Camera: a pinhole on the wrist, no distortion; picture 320 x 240 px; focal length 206.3 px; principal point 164.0 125.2 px. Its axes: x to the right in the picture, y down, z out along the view. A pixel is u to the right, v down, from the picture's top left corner.
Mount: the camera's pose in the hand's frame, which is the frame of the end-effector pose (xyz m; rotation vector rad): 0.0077 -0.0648 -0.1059 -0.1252 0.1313 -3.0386
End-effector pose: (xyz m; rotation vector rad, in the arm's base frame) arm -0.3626 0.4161 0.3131 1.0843 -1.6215 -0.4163
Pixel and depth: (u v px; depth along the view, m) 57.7 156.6 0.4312
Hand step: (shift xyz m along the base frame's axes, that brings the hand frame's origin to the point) -0.2060 -0.3719 -0.0519
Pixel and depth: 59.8 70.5 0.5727
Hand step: -0.4366 -0.3491 0.0828
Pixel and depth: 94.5 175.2 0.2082
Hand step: -0.0272 -0.1697 -0.0655
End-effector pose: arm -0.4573 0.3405 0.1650 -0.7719 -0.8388 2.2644
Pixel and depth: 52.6 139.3 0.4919
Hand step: -0.4158 0.1579 0.2090
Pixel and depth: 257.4 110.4 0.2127
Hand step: -0.0068 -0.0430 0.1485
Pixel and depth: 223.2 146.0 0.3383
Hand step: -0.0793 -0.0398 0.2623
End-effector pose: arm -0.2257 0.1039 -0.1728 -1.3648 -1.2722 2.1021
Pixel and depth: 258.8 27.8 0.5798
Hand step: -0.3022 -0.4862 0.0954
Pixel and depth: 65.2 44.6 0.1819
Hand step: -0.1138 0.0322 -0.0467
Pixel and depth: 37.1 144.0 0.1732
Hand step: -0.1268 0.1047 0.0039
